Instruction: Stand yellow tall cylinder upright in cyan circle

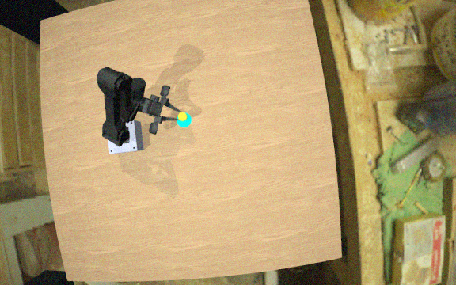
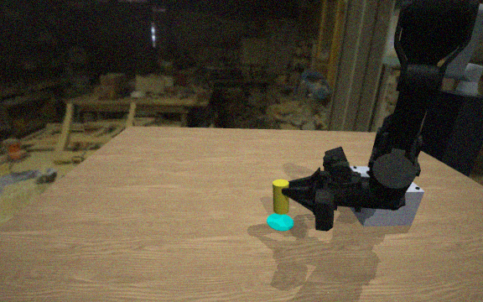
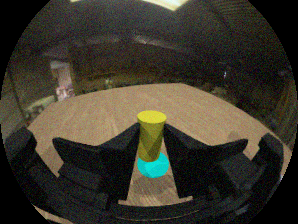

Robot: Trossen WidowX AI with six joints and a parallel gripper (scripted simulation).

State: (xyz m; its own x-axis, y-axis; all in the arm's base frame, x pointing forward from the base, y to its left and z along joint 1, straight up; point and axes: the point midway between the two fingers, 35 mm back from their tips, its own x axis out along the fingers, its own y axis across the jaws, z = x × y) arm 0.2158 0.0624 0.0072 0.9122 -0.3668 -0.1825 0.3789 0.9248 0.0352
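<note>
Now: the cyan circle 90 mm below my gripper tip and 10 mm to the right of it. Also, from my gripper tip: yellow cylinder (20 mm below).
</note>
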